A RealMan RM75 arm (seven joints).
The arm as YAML. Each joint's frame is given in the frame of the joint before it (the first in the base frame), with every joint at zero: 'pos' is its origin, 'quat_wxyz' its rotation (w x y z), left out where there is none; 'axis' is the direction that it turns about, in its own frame. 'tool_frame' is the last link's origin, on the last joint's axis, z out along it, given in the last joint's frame.
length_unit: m
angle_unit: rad
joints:
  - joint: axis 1
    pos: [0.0, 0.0, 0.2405]
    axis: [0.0, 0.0, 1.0]
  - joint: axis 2
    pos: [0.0, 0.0, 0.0]
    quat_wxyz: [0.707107, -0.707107, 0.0, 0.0]
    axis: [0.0, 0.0, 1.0]
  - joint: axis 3
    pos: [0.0, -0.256, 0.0]
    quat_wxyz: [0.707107, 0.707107, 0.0, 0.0]
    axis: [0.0, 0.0, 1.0]
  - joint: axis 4
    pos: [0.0, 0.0, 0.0]
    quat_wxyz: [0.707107, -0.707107, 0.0, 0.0]
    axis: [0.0, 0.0, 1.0]
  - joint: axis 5
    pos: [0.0, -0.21, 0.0]
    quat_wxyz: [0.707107, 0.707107, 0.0, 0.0]
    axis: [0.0, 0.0, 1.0]
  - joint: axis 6
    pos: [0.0, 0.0, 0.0]
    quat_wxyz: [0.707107, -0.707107, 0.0, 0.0]
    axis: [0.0, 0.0, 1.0]
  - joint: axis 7
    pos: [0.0, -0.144, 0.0]
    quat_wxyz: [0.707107, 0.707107, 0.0, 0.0]
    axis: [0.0, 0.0, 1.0]
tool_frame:
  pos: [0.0, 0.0, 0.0]
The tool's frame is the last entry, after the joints.
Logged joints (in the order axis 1, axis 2, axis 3, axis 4, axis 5, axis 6, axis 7), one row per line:
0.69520 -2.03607 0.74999 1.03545 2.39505 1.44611 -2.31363
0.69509 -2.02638 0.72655 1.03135 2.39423 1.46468 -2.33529
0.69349 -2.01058 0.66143 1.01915 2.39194 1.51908 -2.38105
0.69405 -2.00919 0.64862 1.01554 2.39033 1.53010 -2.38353
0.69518 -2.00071 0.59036 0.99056 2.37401 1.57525 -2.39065
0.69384 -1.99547 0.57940 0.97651 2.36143 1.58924 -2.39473
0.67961 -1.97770 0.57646 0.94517 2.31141 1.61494 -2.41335
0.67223 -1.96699 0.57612 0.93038 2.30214 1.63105 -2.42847
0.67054 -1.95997 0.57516 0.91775 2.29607 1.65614 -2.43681
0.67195 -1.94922 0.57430 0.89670 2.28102 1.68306 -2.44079
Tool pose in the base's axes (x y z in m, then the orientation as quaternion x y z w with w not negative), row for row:
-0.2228 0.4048 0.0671 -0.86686 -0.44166 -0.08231 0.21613
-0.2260 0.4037 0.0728 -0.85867 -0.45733 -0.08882 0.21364
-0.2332 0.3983 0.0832 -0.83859 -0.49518 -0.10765 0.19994
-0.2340 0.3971 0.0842 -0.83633 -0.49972 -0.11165 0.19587
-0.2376 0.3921 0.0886 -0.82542 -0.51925 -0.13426 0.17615
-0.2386 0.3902 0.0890 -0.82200 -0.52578 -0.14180 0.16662
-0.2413 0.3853 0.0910 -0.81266 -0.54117 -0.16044 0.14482
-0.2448 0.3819 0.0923 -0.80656 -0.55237 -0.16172 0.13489
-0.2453 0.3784 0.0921 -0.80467 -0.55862 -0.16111 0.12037
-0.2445 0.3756 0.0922 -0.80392 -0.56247 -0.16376 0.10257
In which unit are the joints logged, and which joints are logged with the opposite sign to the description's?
The joints are logged in radians. Opposite sign: axis 1.
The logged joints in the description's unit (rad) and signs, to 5 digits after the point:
-0.69520 -2.03607 0.74999 1.03545 2.39505 1.44611 -2.31363
-0.69509 -2.02638 0.72655 1.03135 2.39423 1.46468 -2.33529
-0.69349 -2.01058 0.66143 1.01915 2.39194 1.51908 -2.38105
-0.69405 -2.00919 0.64862 1.01554 2.39033 1.53010 -2.38353
-0.69518 -2.00071 0.59036 0.99056 2.37401 1.57525 -2.39065
-0.69384 -1.99547 0.57940 0.97651 2.36143 1.58924 -2.39473
-0.67961 -1.97770 0.57646 0.94517 2.31141 1.61494 -2.41335
-0.67223 -1.96699 0.57612 0.93038 2.30214 1.63105 -2.42847
-0.67054 -1.95997 0.57516 0.91775 2.29607 1.65614 -2.43681
-0.67195 -1.94922 0.57430 0.89670 2.28102 1.68306 -2.44079

